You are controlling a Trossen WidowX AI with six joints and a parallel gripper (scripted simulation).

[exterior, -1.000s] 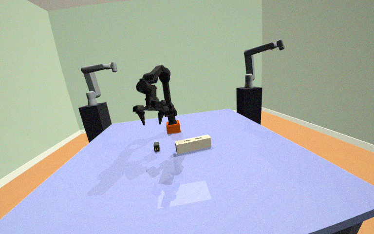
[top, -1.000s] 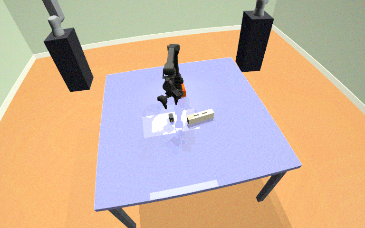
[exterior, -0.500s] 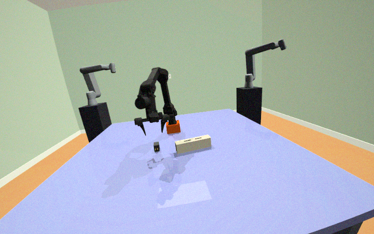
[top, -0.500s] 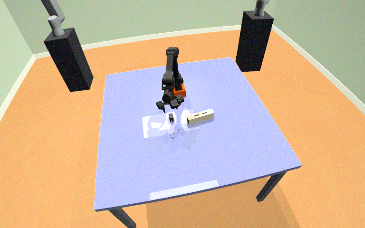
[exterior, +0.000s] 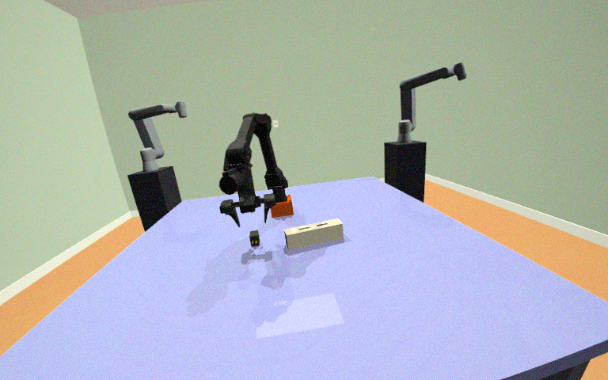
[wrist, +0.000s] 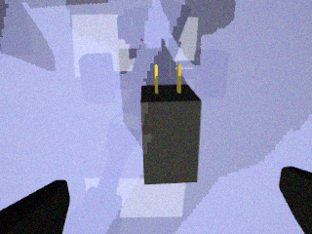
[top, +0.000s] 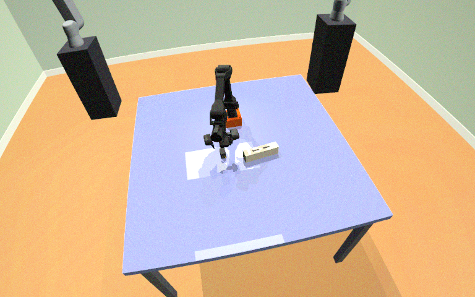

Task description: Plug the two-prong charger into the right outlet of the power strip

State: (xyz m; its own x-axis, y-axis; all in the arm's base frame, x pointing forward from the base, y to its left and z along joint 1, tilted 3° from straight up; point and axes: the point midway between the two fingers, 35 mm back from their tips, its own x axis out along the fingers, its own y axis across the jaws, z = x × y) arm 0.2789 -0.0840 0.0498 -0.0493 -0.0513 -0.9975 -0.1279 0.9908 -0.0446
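The black two-prong charger is 20 mm ahead of my gripper tip and 50 mm below it.
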